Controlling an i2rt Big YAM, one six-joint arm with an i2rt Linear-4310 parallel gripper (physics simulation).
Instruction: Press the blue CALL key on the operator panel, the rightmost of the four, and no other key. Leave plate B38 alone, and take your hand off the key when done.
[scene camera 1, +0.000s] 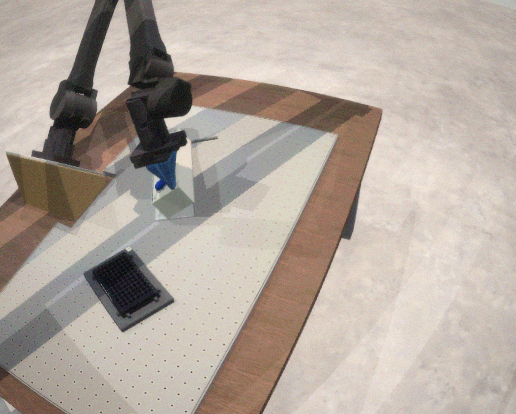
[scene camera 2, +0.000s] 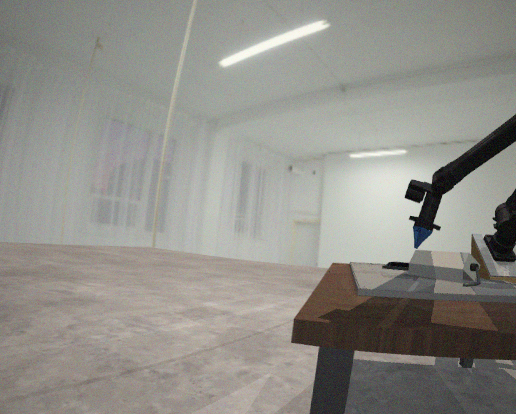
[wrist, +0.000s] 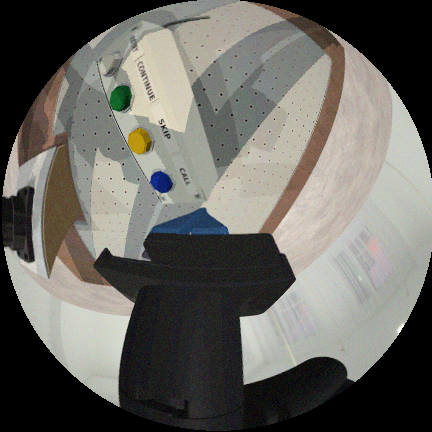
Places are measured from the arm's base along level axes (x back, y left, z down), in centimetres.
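Pixels of known places: gripper, fingertip midpoint: (scene camera 1: 173, 188) (scene camera 2: 415, 248) (wrist: 202, 212); arm's base at its link origin: (scene camera 1: 55, 162) (scene camera 2: 498, 249).
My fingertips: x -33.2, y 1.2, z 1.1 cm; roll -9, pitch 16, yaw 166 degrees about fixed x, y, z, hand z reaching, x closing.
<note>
Ahead of a thing's pixels: the offset from my fingertips to its middle. "spot": to the spot under its first point. Level surfaces: height alone.
The operator panel {dx +6.2, dy +10.2, dz +4.7 cm} (scene camera 1: 173, 204) (scene camera 2: 425, 270) (wrist: 202, 167) is a pale sloped box. In the wrist view its keys are white (wrist: 111, 64), green {dx +9.4, dy +11.4, dz +2.5 cm} (wrist: 121, 98), yellow {dx +7.0, dy +6.9, dz +2.5 cm} (wrist: 139, 141) and the blue CALL key {dx +4.7, dy +2.5, dz +2.5 cm} (wrist: 161, 182) (scene camera 1: 160, 185) at the end nearest my gripper. My gripper (scene camera 1: 173, 187) (scene camera 2: 416, 247) (wrist: 202, 212) is shut and empty, its blue fingertips pointing down. In scene camera 2 the tips stand a little above the panel, apart from it; in scene camera 1 they show beside the blue key. The dark gridded plate {dx +2.3, dy -20.1, dz +7.0 cm} (scene camera 1: 127, 282) (scene camera 2: 396, 265), presumably B38, lies apart from the gripper; its label is not readable.
A pale perforated board {dz +8.9 cm} (scene camera 1: 240, 270) (scene camera 2: 367, 286) lies on the wooden table (scene camera 1: 287, 280) (scene camera 2: 360, 330) under the panel and plate. A brown upright panel (scene camera 1: 55, 192) (wrist: 62, 200) stands by the arm's base. A thin cable {spot: dx +6.6, dy +28.0, dz +8.4 cm} (scene camera 1: 205, 139) (wrist: 192, 20) leaves the operator panel's far end.
</note>
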